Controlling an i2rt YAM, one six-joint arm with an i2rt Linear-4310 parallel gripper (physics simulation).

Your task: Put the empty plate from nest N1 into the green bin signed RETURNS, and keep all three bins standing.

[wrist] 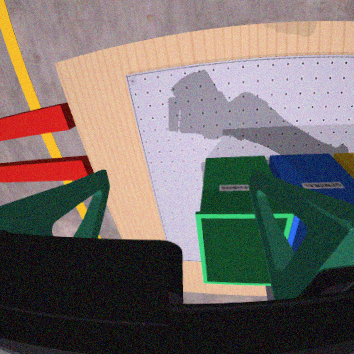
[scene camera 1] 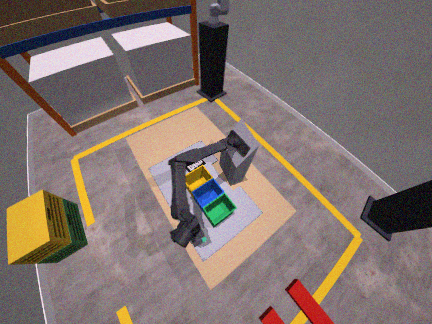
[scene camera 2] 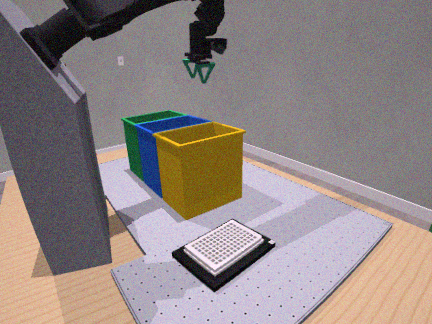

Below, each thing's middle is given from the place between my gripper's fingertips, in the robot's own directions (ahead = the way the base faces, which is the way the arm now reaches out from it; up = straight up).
Scene:
The blue bin point(scene camera 2: 147, 142) lies 230 mm behind my hand, 190 mm below it and 160 mm to the right of it. From my hand the other things lie so: white plate point(scene camera 2: 216, 251) (480 mm to the right, 350 mm behind, 260 mm below); then yellow bin point(scene camera 2: 200, 166) (290 mm to the right, 250 mm behind, 190 mm below); then green bin point(scene camera 2: 131, 135) (210 mm behind, 190 mm below, 30 mm to the right).

